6 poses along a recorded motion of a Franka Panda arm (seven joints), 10 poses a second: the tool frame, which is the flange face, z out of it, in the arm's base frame.
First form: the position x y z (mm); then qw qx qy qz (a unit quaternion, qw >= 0).
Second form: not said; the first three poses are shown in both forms.
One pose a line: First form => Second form
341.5 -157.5 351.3 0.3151 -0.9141 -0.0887 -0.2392 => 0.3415 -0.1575 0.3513 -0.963 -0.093 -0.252 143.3
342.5 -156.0 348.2 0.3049 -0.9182 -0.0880 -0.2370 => 0.3425 -0.1560 0.3482 -0.964 -0.092 -0.249 144.5
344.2 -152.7 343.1 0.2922 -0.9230 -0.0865 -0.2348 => 0.3442 -0.1527 0.3431 -0.965 -0.090 -0.246 146.0
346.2 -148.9 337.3 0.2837 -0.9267 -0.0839 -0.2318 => 0.3462 -0.1489 0.3373 -0.966 -0.087 -0.242 147.0
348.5 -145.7 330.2 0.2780 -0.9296 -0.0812 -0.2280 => 0.3485 -0.1457 0.3302 -0.968 -0.085 -0.237 147.7
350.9 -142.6 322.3 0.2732 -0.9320 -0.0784 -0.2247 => 0.3509 -0.1426 0.3223 -0.969 -0.082 -0.234 148.3
